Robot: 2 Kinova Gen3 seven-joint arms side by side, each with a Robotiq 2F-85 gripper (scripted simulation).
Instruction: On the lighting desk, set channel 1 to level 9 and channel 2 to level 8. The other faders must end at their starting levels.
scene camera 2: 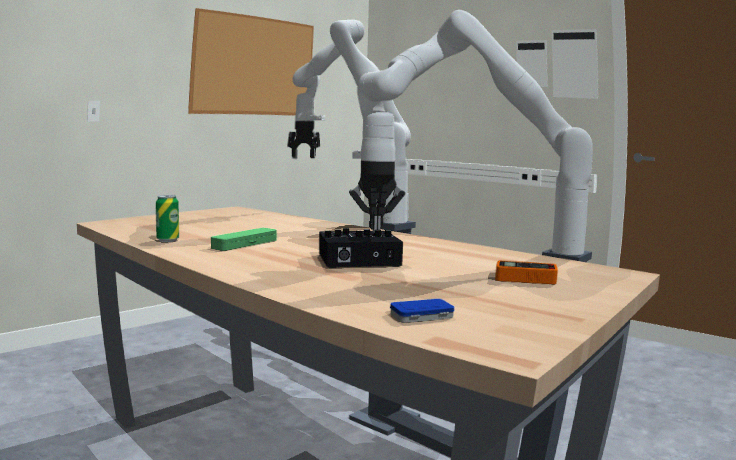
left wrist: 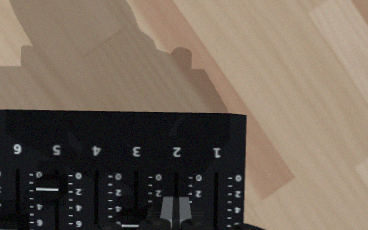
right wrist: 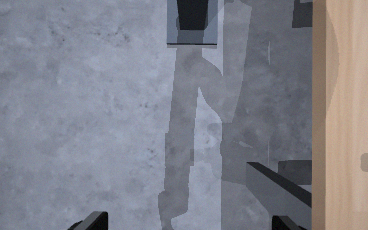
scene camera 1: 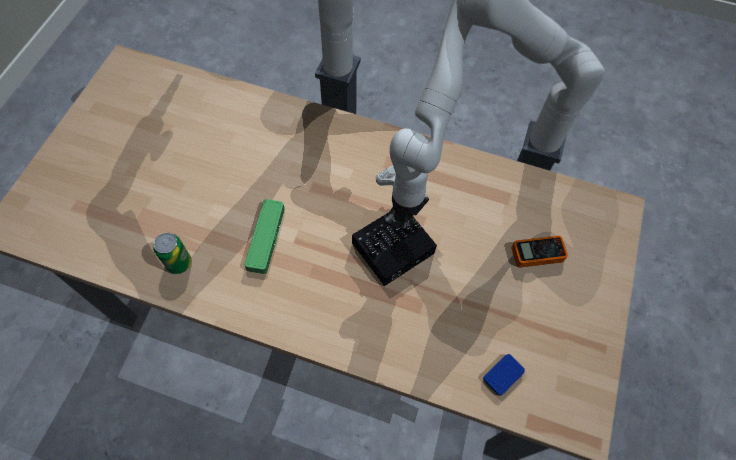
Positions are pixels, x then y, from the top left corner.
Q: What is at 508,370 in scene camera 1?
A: A blue box.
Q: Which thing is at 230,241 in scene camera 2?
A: A green case.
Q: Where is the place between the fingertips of my right gripper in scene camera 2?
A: At 303,158
